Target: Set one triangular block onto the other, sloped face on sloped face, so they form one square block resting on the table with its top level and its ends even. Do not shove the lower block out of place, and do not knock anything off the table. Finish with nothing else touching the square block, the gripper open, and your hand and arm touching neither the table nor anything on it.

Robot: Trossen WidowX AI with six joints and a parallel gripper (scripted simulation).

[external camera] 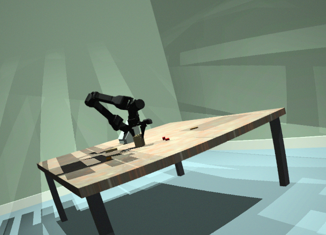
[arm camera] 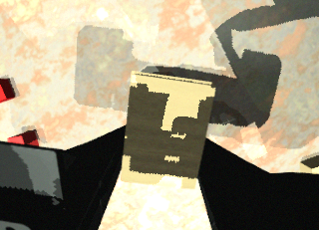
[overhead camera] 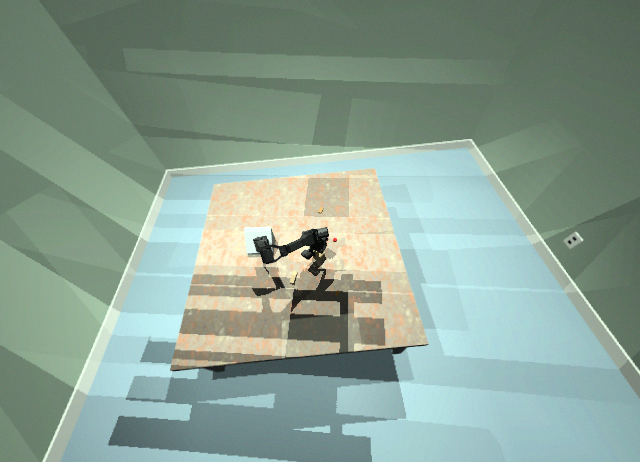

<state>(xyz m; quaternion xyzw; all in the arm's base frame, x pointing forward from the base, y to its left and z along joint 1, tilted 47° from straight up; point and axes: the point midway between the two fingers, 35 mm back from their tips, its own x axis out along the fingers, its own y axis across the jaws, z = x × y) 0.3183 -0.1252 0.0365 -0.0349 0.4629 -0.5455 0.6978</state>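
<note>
My gripper tip is 2 cm short of the pale wooden triangular block, 2 cm to the left of it and 2 cm above it. The rest, counted from my gripper tip: flat tan stick (16 cm behind, 12 cm to the right, 3 cm below); then small orange cube (8 cm ahead, 25 cm to the right, 3 cm below).
</note>
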